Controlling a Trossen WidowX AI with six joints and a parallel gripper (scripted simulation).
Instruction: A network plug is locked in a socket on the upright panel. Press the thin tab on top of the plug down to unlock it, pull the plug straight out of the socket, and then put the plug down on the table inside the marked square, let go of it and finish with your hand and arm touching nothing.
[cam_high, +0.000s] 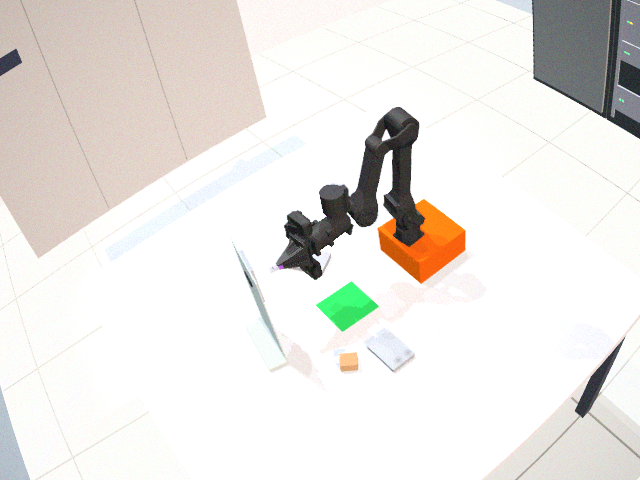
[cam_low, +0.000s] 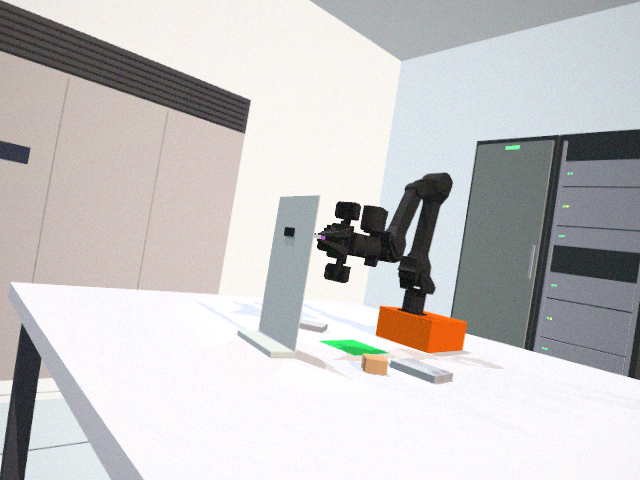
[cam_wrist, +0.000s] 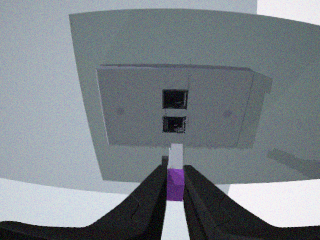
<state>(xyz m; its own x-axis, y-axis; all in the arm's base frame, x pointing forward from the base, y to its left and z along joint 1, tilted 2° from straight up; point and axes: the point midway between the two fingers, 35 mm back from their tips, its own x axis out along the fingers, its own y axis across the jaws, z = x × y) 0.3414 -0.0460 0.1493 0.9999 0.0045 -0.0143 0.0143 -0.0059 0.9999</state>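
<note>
My gripper tip is 240 mm above the green square, 140 mm past it and 40 mm to the right of it. Round my gripper tip: purple network plug: right at my gripper tip; grey upright panel: 100 mm below, 70 mm ahead, 20 mm to the right; tan cube: 230 mm below, 190 mm to the left, 20 mm behind.
</note>
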